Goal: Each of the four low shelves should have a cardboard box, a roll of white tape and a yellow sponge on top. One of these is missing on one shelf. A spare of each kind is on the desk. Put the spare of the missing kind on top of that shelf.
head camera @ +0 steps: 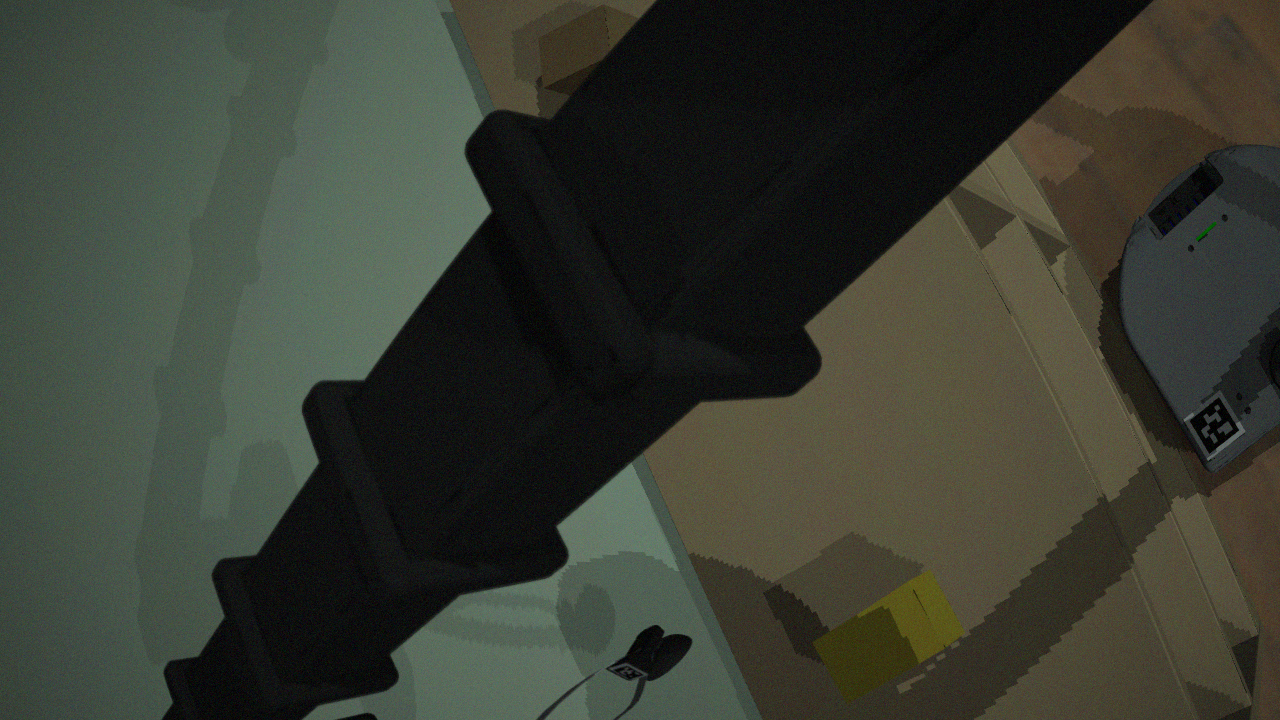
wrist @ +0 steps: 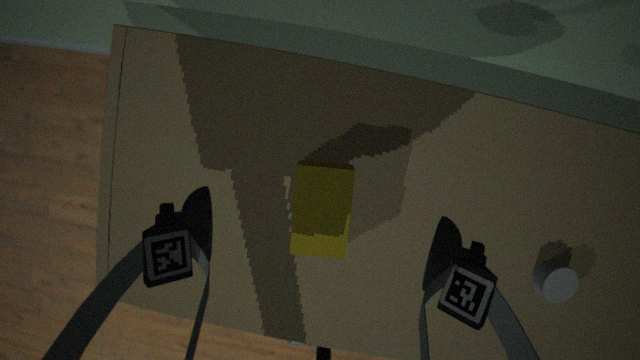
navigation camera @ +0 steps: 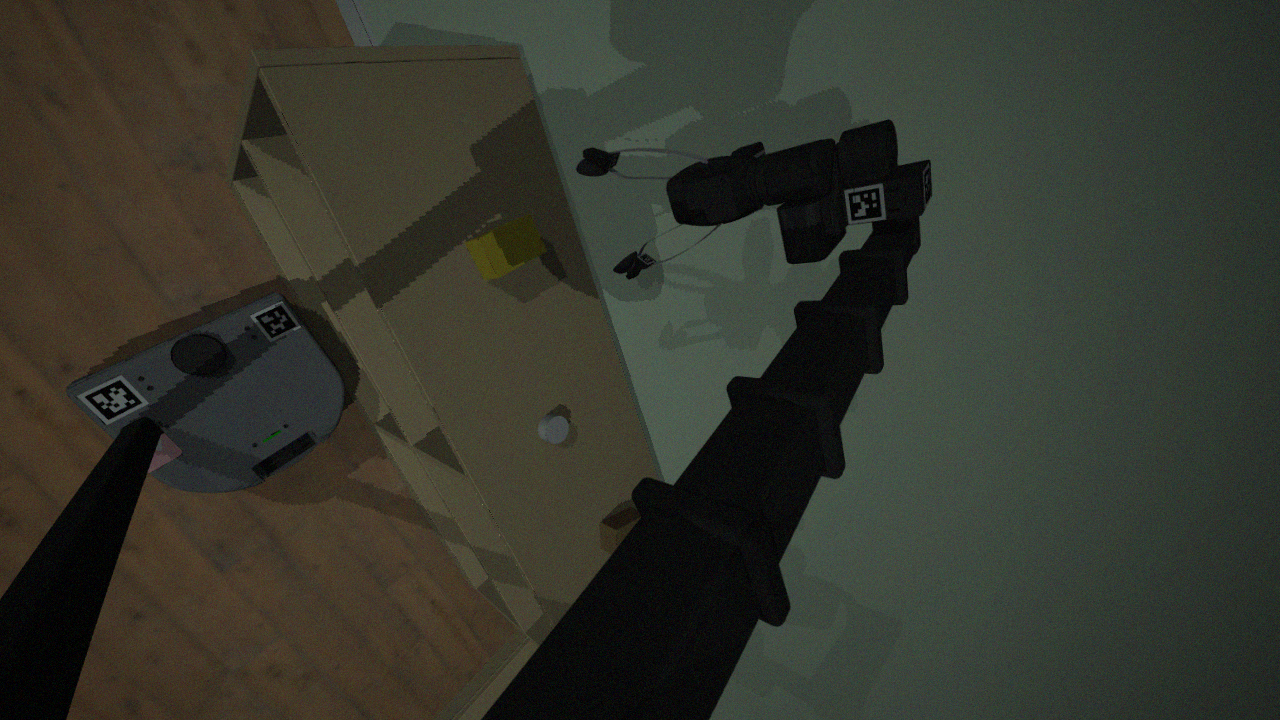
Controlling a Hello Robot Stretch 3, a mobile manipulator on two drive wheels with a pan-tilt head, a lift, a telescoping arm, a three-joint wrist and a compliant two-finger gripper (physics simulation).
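Where they show: gripper, fingertip midpoint: [navigation camera: 600, 219]; robot's base, link origin: [navigation camera: 201, 352].
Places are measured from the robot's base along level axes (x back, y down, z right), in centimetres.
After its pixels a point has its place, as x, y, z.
Observation:
A yellow sponge [head camera: 886, 635] @[2.4, -65.5, 38.7] [navigation camera: 505, 248] @[1.9, -65.5, 38.1] [wrist: 322, 205] stands on the wooden top of a low shelf [head camera: 895, 465] @[14.0, -61.0, 33.0] [navigation camera: 393, 152] @[-15.0, -61.0, 31.7] [wrist: 150, 125]. A white tape roll [navigation camera: 554, 429] @[32.7, -63.4, 32.1] [wrist: 560, 285] stands on the same top, to the right of the sponge in the wrist view. A cardboard box [head camera: 577, 49] @[62.3, -66.0, 34.4] [navigation camera: 617, 528] @[58.6, -65.7, 32.5] is on that top too, partly hidden by my arm. My gripper [navigation camera: 615, 213] @[2.2, -81.3, 43.6] [wrist: 321, 227] @[2.2, -81.3, 43.6] is open and empty, held above the shelf top and apart from the sponge. In the head view one fingertip shows near the bottom edge. The desk does not show.
My telescoping arm [head camera: 572, 295] @[9.1, -117.7, 11.1] [navigation camera: 760, 465] @[8.3, -115.9, 14.7] crosses the head and navigation views above the shelf. A green wall [head camera: 107, 268] @[50.5, -108.1, 57.0] [navigation camera: 1074, 358] @[30.4, -129.1, 58.5] [wrist: 400, 40] runs along the shelf's back edge. My grey base [head camera: 1199, 313] @[12.0, -16.0, 6.9] [navigation camera: 241, 411] @[11.9, -15.9, -0.9] stands on the wooden floor close to the shelf's front.

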